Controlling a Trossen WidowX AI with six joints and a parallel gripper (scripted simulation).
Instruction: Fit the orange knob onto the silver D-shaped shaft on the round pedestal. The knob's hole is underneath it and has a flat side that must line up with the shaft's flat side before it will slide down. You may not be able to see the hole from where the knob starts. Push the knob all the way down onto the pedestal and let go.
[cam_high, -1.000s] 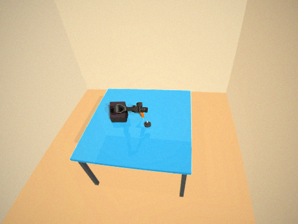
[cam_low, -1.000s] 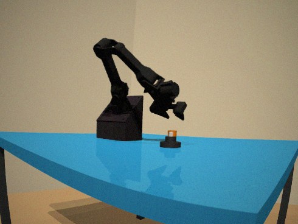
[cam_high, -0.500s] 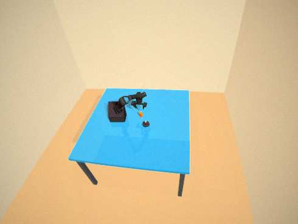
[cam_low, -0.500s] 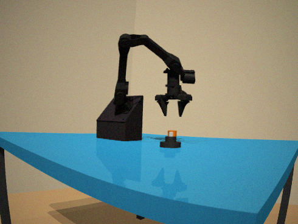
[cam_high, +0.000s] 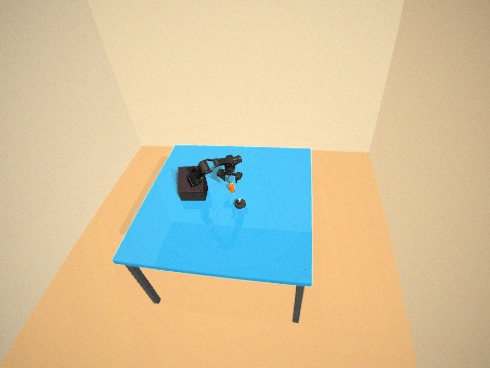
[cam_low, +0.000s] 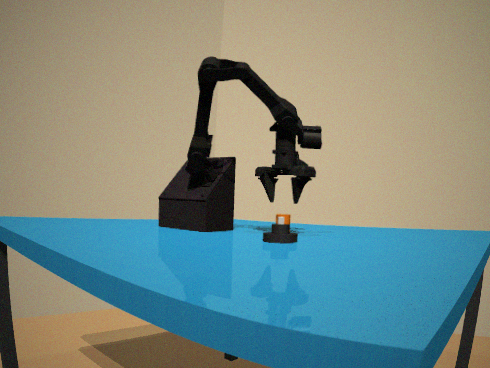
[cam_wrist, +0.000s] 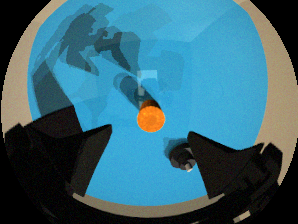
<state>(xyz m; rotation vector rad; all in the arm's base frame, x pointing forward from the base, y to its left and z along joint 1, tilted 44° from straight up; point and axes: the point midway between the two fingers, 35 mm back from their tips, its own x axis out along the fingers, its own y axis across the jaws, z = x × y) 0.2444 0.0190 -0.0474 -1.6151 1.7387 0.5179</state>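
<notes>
Now: the orange knob 5 cm below my gripper tip. The rest, counted from my gripper tip: round pedestal (8 cm ahead, 14 cm to the right, 6 cm below).
</notes>
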